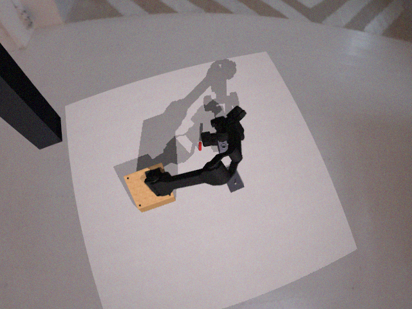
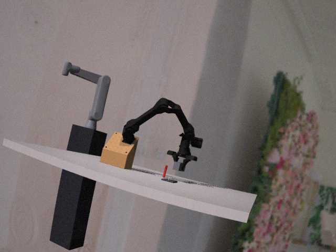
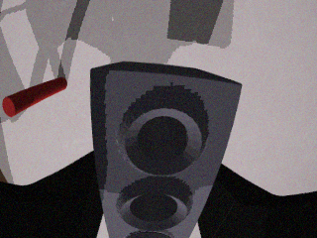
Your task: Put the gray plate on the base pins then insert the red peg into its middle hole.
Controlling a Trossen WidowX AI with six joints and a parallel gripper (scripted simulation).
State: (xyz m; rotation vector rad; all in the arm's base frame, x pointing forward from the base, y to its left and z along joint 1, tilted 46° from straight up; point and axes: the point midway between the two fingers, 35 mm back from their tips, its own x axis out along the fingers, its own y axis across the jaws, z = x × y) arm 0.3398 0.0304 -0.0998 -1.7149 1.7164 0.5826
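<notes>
Now: the dark base 160 mm to the right of my gripper tip, 70 mm below it and 10 mm ahead of it. Round my gripper tip: red peg: 90 mm behind, 40 mm below, 30 mm to the left; gray plate: 30 mm above.
</notes>
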